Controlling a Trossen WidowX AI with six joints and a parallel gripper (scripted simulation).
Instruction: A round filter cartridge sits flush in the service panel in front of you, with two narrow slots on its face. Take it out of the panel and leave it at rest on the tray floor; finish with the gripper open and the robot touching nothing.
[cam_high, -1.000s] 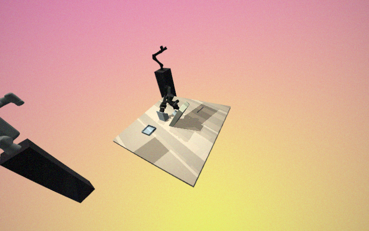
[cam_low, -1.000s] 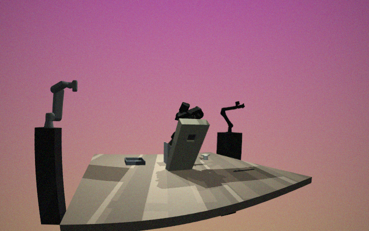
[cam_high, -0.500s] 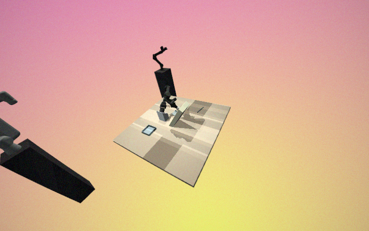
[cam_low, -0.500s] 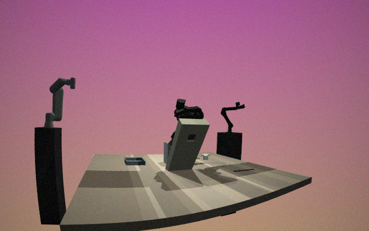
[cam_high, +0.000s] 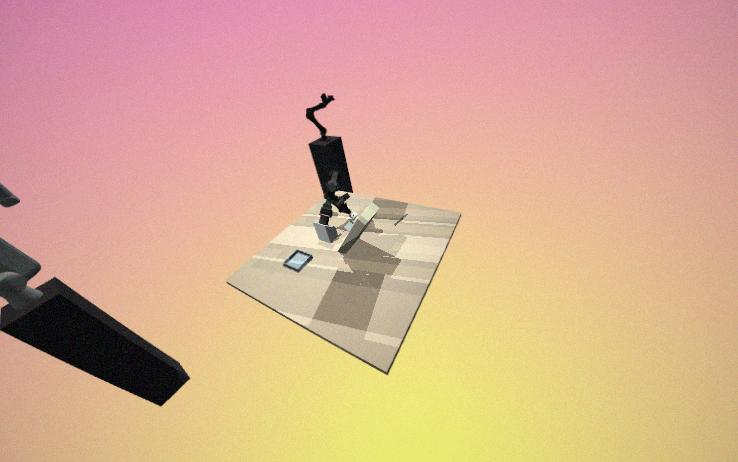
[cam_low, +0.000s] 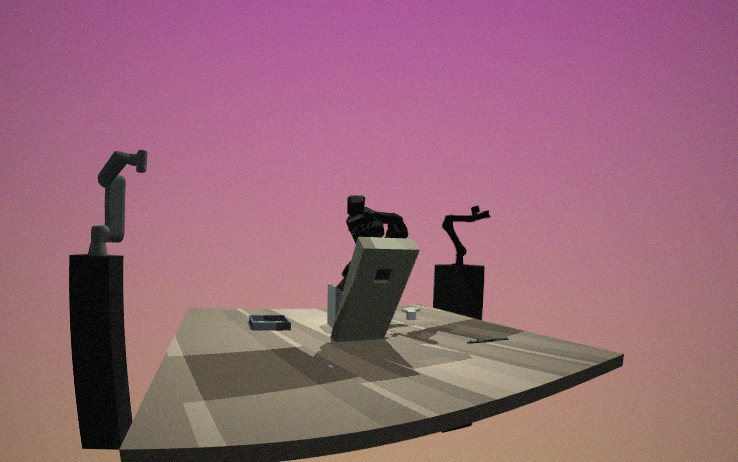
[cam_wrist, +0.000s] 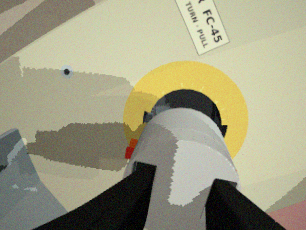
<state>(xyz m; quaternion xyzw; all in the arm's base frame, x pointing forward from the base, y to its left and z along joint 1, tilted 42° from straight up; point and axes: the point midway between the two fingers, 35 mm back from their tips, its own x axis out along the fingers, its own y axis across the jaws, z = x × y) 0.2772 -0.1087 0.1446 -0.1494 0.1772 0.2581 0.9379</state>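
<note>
Right now the tray is 330 mm behind my gripper tip, 300 mm to the right of it and 300 mm below it. From my gripper tip the other things lie so: filter cartridge: 10 mm below, 10 mm ahead.
</note>
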